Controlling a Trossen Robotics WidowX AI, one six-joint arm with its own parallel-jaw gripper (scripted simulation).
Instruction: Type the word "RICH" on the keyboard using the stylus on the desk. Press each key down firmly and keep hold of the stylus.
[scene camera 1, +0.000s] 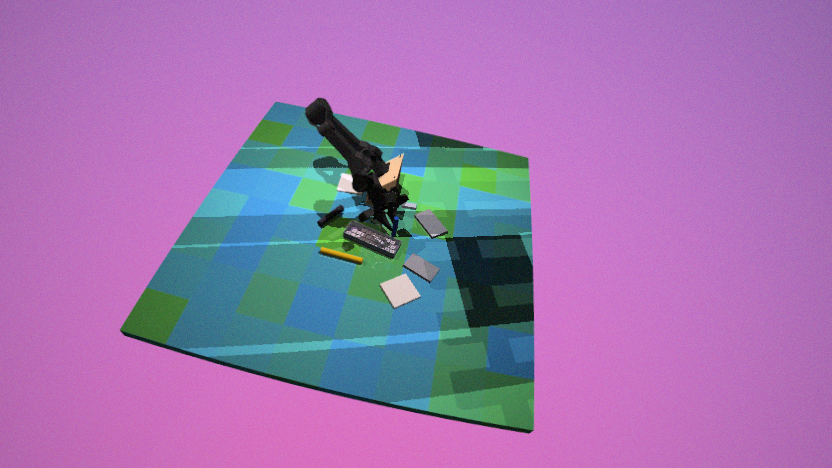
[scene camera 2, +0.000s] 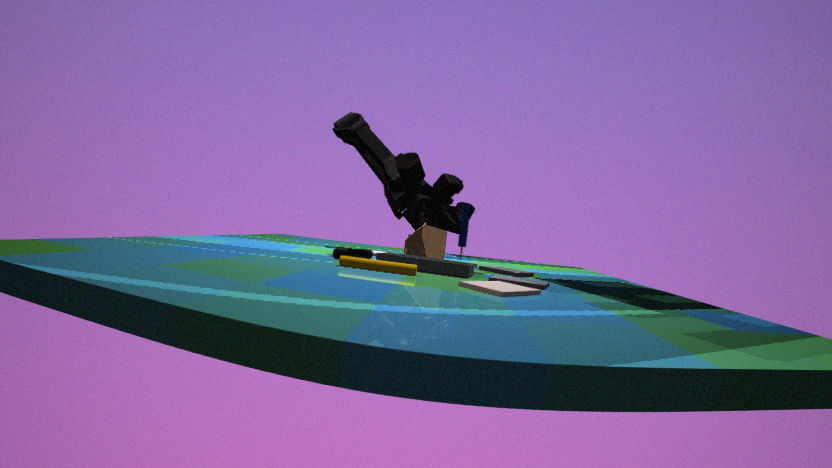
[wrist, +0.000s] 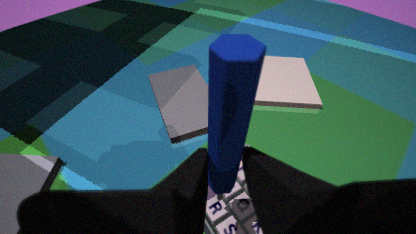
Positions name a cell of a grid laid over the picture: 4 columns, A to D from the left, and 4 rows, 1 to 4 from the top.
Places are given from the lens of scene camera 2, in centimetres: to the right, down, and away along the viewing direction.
gripper (scene camera 2: C2): 10, 0, 84
yellow bar (scene camera 2: B3): -1, 7, 74
